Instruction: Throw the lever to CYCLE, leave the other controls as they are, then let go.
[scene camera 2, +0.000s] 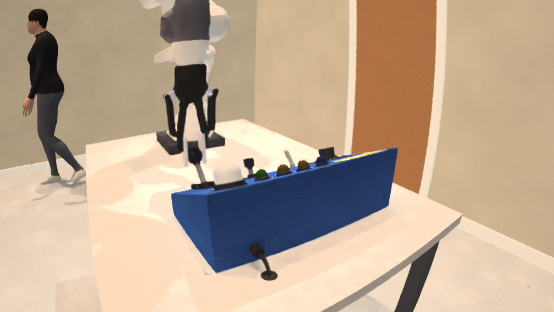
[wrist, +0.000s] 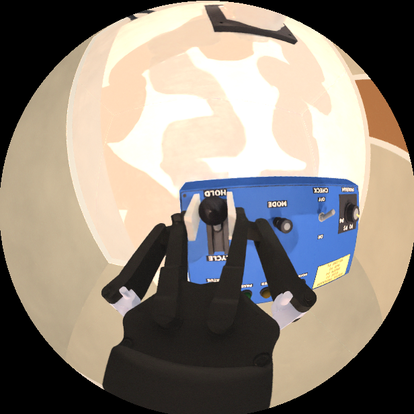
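The lever (scene camera 2: 200, 173) (wrist: 213, 208) has a black ball knob and rises from a slot at one end of the blue control box (scene camera 2: 300, 205) (wrist: 250, 200). In the wrist view its knob is at the HOLD end of the slot, and the CYCLE label (wrist: 217, 258) is at the other end, partly hidden by a finger. My gripper (scene camera 2: 194, 154) (wrist: 213, 202) is shut on the lever's knob, with one pale pad on each side.
The MODE knob (scene camera 2: 249, 163) (wrist: 284, 225), CHECK toggle (scene camera 2: 289, 159) (wrist: 327, 215) and PROGRAM dial (wrist: 352, 212) stand along the box. A white dome (scene camera 2: 227, 176) stands close beside the lever, then a green button (scene camera 2: 261, 174). A person (scene camera 2: 46, 65) is at the far left.
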